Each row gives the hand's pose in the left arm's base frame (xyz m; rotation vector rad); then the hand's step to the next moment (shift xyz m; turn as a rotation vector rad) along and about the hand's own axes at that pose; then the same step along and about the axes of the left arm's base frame.
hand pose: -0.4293 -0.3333 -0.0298 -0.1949 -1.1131 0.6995
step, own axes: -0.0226 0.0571 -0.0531 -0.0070 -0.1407 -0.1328
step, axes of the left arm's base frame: 0.0167 0.0407 -0.0682 0.1728 -0.0874 0.0021
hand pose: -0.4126 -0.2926 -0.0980 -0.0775 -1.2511 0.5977
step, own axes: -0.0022 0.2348 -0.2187 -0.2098 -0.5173 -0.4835
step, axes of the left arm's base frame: 0.1079 0.2550 -0.1621 0.5970 -0.4080 -0.1500
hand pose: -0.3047 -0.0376 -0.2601 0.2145 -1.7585 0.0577
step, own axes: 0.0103 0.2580 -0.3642 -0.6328 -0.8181 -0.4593
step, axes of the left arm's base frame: 0.3050 0.3093 0.1031 0.7039 -0.6594 -0.5919
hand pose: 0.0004 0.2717 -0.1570 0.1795 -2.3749 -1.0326
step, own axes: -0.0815 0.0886 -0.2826 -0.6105 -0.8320 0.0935
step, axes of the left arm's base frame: 0.2254 -0.0924 0.1871 0.3931 -0.3230 -0.9027
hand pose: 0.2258 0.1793 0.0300 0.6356 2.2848 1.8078
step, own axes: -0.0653 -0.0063 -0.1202 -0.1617 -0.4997 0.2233
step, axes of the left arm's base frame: 0.0116 -0.1355 0.0160 0.1155 0.0409 -0.5574
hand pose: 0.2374 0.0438 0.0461 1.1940 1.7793 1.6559
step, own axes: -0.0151 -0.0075 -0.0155 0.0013 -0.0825 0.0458
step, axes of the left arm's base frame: -0.0064 -0.0206 -0.0077 0.0111 0.0346 -0.0871
